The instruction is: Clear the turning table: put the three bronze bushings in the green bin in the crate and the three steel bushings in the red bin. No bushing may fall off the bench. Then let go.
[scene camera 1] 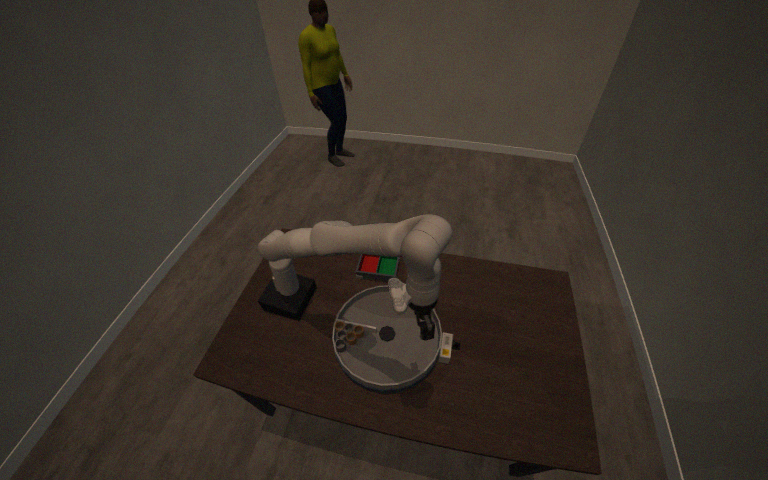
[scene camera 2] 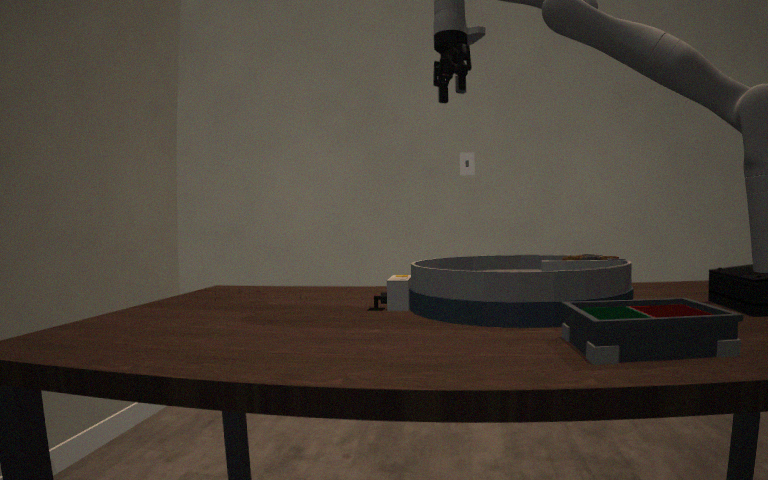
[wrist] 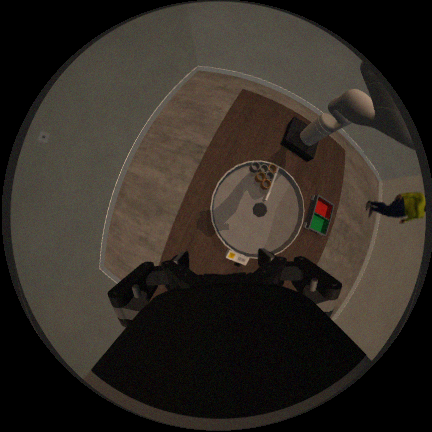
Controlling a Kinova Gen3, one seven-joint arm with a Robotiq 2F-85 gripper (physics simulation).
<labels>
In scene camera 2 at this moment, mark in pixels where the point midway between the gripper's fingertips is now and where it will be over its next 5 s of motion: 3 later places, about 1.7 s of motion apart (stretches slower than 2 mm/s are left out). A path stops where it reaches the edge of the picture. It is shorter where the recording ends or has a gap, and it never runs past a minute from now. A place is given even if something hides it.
The gripper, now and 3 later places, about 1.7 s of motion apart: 451, 98; 508, 141; 567, 227; 566, 260
</labels>
